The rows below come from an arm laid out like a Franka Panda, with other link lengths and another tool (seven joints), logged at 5 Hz.
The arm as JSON. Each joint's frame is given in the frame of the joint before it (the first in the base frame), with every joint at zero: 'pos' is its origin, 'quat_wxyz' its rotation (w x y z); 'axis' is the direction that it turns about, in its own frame. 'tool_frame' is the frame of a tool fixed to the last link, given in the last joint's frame.
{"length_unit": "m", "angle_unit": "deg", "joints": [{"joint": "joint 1", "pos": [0.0, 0.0, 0.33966], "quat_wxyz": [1.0, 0.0, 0.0, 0.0], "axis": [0.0, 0.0, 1.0]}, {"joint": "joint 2", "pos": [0.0, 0.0, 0.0], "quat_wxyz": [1.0, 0.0, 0.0, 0.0], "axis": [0.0, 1.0, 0.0]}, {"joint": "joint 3", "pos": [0.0, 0.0, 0.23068], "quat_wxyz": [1.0, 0.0, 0.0, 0.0], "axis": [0.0, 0.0, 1.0]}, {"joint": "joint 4", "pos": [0.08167, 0.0, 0.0], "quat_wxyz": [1.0, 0.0, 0.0, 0.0], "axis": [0.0, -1.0, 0.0]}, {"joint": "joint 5", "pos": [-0.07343, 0.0, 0.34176], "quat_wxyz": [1.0, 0.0, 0.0, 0.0], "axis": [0.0, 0.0, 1.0]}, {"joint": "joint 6", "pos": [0.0, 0.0, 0.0], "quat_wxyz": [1.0, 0.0, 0.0, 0.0], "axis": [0.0, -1.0, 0.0]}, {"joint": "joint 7", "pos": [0.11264, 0.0, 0.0], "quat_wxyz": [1.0, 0.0, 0.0, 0.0], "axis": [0.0, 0.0, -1.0]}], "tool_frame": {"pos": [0.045, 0.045, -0.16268], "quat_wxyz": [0.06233, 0.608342, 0.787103, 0.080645]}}
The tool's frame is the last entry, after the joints.
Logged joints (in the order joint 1, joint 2, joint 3, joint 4, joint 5, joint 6, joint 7), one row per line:
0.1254, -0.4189, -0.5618, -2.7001, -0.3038, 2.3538, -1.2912
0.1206, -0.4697, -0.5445, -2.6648, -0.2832, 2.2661, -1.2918
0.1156, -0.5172, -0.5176, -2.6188, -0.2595, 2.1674, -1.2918
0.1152, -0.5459, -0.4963, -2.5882, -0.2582, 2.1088, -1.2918
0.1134, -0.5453, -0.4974, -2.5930, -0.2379, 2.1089, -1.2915
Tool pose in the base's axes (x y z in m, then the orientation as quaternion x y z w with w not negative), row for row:
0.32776, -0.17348, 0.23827, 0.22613, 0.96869, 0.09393, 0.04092
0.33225, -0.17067, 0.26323, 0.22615, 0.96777, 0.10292, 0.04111
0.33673, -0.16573, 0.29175, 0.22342, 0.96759, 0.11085, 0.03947
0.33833, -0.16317, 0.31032, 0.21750, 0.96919, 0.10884, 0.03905
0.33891, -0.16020, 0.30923, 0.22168, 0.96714, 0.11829, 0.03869
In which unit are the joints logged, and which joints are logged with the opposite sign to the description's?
The joints are logged in radians. Opposite sign: joint 1.
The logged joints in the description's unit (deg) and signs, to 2 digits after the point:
-7.18, -24.00, -32.19, -154.70, -17.41, 134.86, -73.98
-6.91, -26.91, -31.20, -152.68, -16.23, 129.84, -74.01
-6.62, -29.63, -29.66, -150.05, -14.87, 124.18, -74.01
-6.60, -31.28, -28.44, -148.29, -14.79, 120.83, -74.01
-6.50, -31.24, -28.50, -148.57, -13.63, 120.83, -74.00

